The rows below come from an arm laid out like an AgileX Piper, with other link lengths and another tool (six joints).
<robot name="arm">
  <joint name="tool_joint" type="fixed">
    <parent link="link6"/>
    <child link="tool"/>
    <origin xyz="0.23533 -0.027 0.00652" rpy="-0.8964 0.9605 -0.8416"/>
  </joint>
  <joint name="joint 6" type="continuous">
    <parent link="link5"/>
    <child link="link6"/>
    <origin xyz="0.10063 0 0.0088" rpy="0 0 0"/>
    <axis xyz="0.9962 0 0.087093"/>
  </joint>
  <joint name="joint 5" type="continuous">
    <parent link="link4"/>
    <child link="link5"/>
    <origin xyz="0 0 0" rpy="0 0 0"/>
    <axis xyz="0 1 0"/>
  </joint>
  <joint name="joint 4" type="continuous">
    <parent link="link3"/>
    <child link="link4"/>
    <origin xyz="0.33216 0 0.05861" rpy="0 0 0"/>
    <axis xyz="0.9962 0 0.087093"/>
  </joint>
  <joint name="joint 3" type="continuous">
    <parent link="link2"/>
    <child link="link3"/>
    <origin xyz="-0.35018 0 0.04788" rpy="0 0 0"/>
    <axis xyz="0 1 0"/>
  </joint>
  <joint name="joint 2" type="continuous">
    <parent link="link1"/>
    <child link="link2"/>
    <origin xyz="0 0 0" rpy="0 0 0"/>
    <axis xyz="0 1 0"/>
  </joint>
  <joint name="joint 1" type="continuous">
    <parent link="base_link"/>
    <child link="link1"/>
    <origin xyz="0 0 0.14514" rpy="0 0 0"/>
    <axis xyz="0 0 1"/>
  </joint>
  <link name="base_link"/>
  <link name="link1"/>
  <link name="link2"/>
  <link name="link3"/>
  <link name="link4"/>
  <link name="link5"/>
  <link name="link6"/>
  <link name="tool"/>
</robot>
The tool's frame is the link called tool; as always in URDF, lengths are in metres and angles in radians. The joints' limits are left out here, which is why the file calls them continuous.
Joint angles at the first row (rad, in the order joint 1, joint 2, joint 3, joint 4, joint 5, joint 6):
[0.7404 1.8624 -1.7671 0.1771 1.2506 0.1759]
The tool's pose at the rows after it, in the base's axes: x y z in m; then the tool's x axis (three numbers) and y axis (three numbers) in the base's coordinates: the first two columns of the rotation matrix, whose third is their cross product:
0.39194, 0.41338, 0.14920, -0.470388, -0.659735, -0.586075, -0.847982, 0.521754, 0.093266
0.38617, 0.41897, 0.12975, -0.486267, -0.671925, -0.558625, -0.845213, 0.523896, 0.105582
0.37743, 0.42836, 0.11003, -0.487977, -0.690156, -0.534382, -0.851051, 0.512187, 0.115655
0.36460, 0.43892, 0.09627, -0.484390, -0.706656, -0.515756, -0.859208, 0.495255, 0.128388
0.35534, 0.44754, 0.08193, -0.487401, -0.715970, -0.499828, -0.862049, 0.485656, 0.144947
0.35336, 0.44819, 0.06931, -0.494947, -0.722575, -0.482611, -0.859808, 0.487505, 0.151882
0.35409, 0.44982, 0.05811, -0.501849, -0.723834, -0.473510, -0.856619, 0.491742, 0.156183
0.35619, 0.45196, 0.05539, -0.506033, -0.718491, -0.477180, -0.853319, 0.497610, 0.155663
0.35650, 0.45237, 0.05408, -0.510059, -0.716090, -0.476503, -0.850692, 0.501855, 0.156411
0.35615, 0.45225, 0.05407, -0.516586, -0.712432, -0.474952, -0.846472, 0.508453, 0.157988
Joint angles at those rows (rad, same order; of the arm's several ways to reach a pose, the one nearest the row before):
[0.7531 1.8957 -1.7650 0.1771 1.2486 0.1822]
[0.7668 1.9300 -1.7649 0.1771 1.2466 0.1962]
[0.7881 1.9654 -1.7649 0.1793 1.2404 0.2001]
[0.8131 1.9901 -1.7650 0.1864 1.2386 0.2025]
[0.8283 2.0166 -1.7649 0.1990 1.2326 0.2025]
[0.8303 2.0390 -1.7649 0.2015 1.2302 0.2035]
[0.8303 2.0594 -1.7649 0.2038 1.2202 0.2049]
[0.8303 2.0647 -1.7649 0.2038 1.2095 0.2104]
[0.8303 2.0671 -1.7649 0.2038 1.2070 0.2150]
[0.8303 2.0670 -1.7649 0.2038 1.2074 0.2230]

